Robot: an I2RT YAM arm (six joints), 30 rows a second.
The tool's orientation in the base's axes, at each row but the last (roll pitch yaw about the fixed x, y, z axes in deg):
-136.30, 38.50, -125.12
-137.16, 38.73, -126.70
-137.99, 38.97, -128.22
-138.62, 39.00, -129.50
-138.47, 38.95, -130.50
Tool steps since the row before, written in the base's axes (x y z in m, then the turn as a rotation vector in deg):
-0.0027, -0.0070, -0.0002, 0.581, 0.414, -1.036
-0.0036, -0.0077, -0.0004, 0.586, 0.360, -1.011
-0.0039, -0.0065, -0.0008, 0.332, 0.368, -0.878
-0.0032, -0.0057, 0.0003, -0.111, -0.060, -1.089
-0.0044, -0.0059, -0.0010, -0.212, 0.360, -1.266
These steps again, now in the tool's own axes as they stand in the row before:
0.0058, -0.0043, -0.0019, 0.118, 0.678, 1.053
0.0067, -0.0046, -0.0024, 0.134, 0.621, 1.045
0.0063, -0.0035, -0.0024, 0.168, 0.640, 0.760
0.0048, -0.0037, -0.0024, 0.776, 0.546, 0.548
0.0063, -0.0029, -0.0026, 0.690, 1.005, 0.539

